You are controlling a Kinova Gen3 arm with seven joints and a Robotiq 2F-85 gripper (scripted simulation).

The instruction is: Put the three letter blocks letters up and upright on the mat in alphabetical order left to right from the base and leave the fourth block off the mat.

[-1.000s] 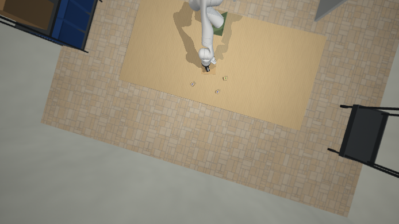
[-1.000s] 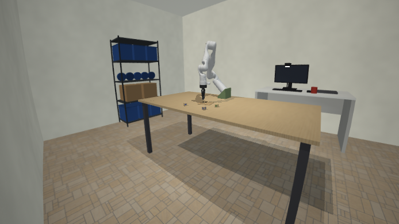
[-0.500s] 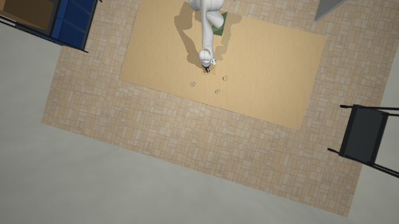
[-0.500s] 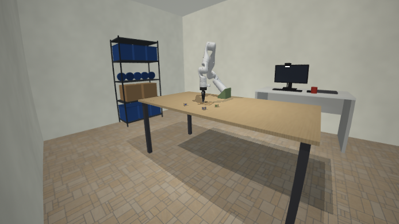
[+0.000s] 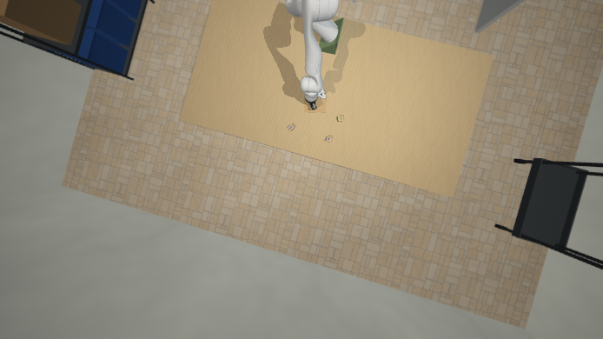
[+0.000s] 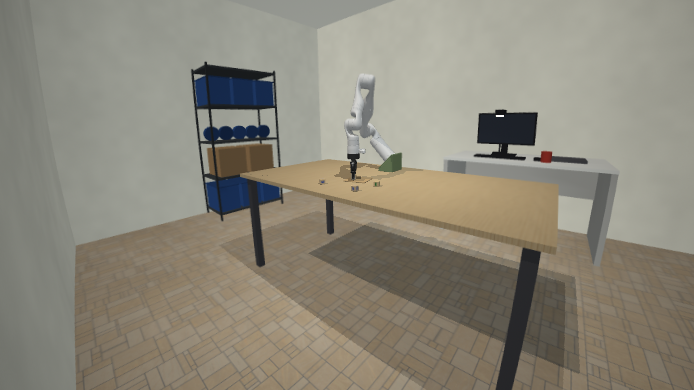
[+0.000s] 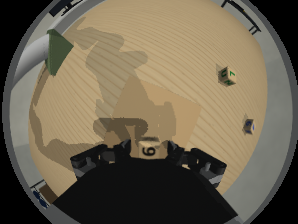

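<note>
The tan mat lies 2 cm to the left of my hand, 2 cm below it and 1 cm behind it. Round my hand: green-marked block 21 cm to the left, 6 cm ahead, 1 cm below.
</note>
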